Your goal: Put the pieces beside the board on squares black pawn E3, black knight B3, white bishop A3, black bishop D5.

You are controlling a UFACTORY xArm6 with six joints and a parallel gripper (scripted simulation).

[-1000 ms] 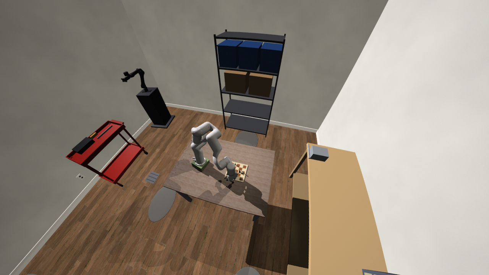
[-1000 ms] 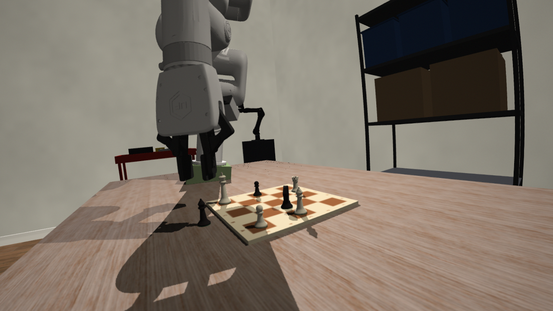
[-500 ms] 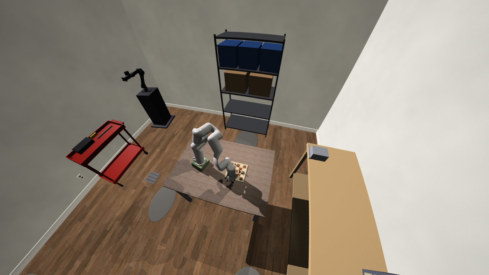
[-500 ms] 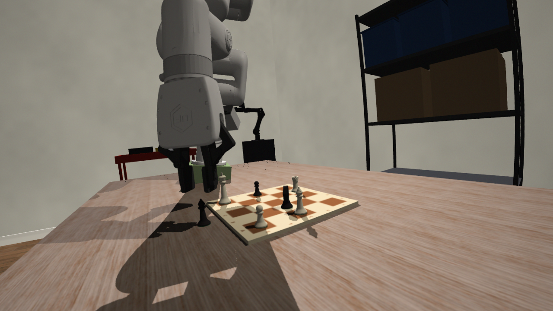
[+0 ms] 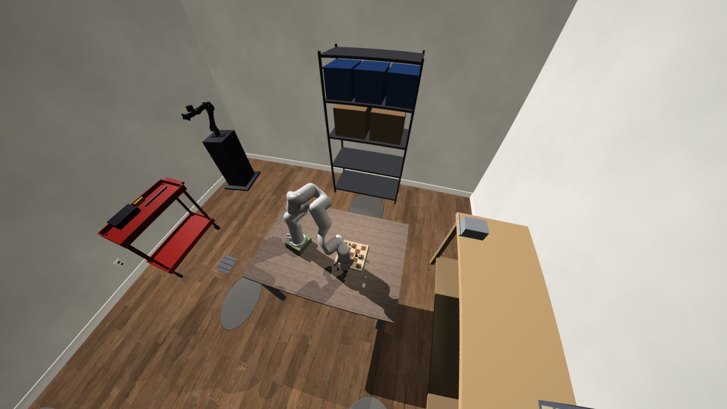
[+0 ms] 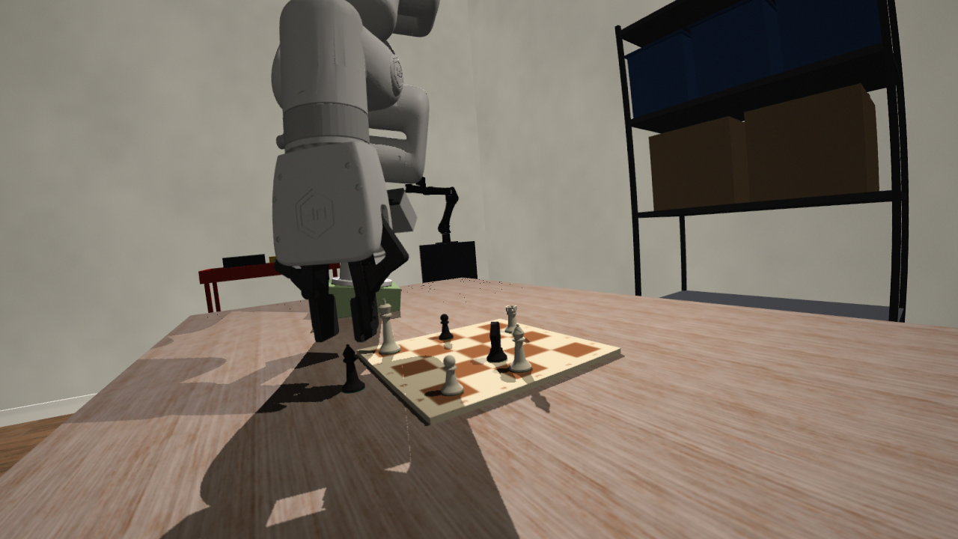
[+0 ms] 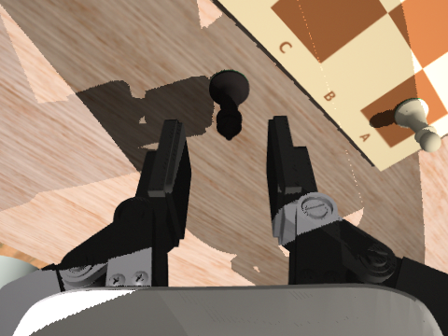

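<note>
My gripper is now 5 cm above the black knight. Also, from my hand: white pawn 9 cm ahead, 5 cm to the left, 5 cm below; then tall white piece 6 cm behind, 7 cm to the left, 3 cm below; then tall black piece 6 cm ahead, 13 cm to the left, 5 cm below.
</note>
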